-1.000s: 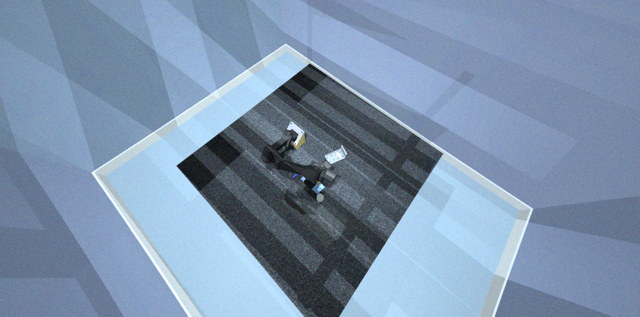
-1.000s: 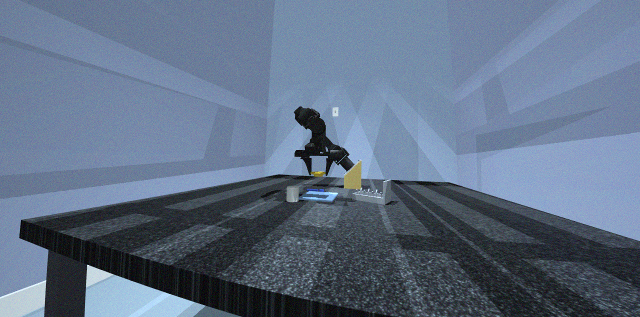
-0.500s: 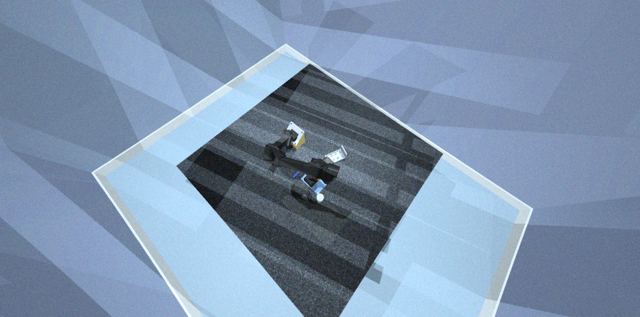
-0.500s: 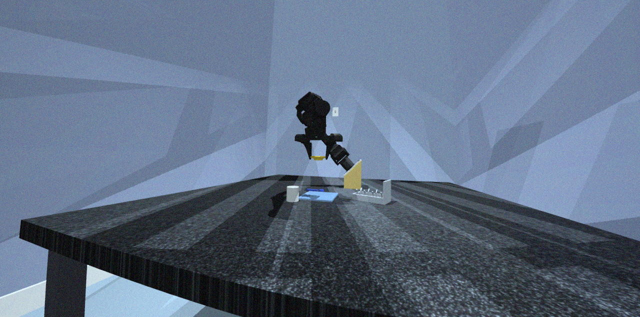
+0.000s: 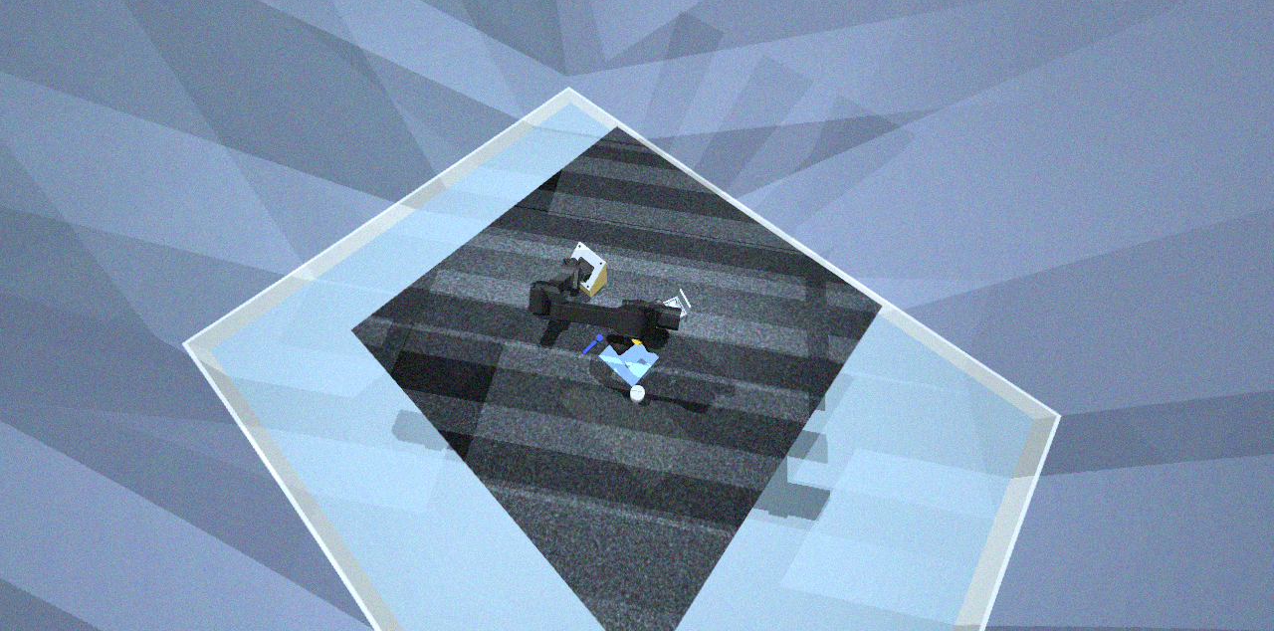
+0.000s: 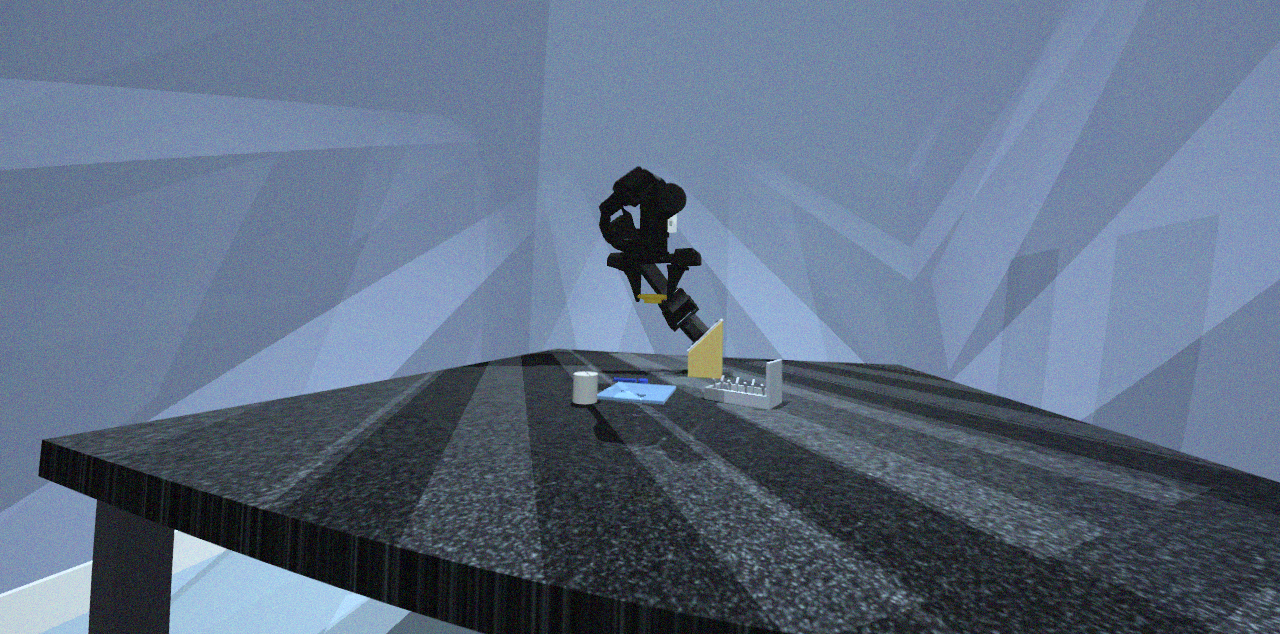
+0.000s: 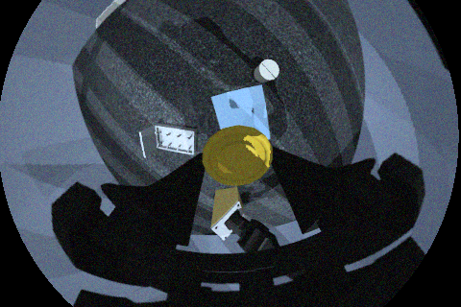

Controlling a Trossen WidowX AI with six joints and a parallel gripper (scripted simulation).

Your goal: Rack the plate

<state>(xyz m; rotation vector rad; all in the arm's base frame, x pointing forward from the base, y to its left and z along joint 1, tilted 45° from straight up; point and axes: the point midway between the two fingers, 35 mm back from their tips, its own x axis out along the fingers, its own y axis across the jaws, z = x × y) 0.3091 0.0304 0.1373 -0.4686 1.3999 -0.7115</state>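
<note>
Now: gripper tip 10 mm past the grey dish rack, 180 mm to the right of it and 160 mm above it. The rest, counted from my gripper tip: light blue mat: 10 mm behind, 30 mm to the right, 180 mm below; yellow plate: 10 mm above; white cup: 90 mm ahead, 100 mm to the right, 160 mm below.
</note>
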